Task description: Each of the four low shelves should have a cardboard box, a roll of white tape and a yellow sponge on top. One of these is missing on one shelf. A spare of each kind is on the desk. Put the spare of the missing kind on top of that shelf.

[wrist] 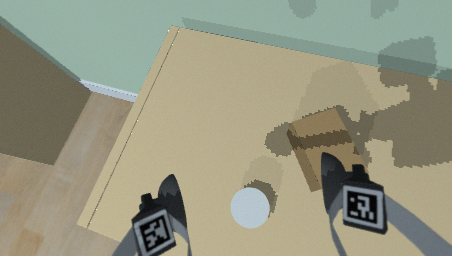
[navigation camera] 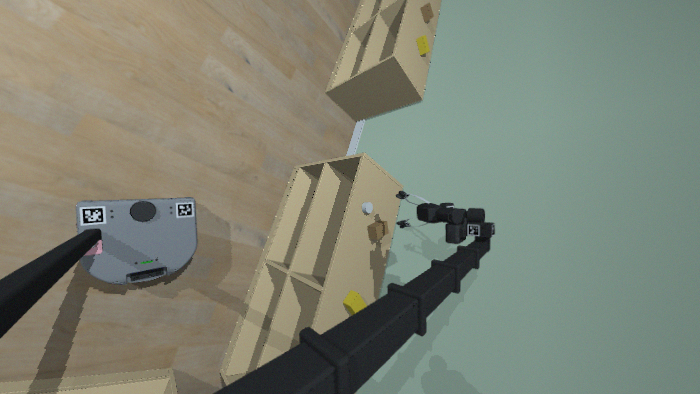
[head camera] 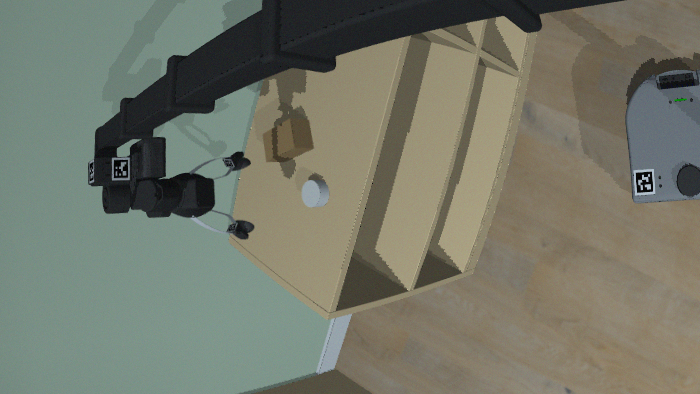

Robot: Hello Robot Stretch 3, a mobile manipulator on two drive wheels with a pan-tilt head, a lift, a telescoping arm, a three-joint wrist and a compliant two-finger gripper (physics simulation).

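My gripper is open and empty, raised above the wall-side edge of a low shelf. The white tape roll stands on that shelf's top, apart from the fingers. A cardboard box lies beside the tape; one finger overlaps it in the wrist view. A yellow sponge lies further along the same top, partly hidden by the arm. The desk is not identifiable in these views.
Another low shelf stands beyond a gap, with a cardboard box and a yellow sponge on the part that shows. The extended arm crosses above the nearer shelf. My base stands on the floor. The green wall runs behind the shelves.
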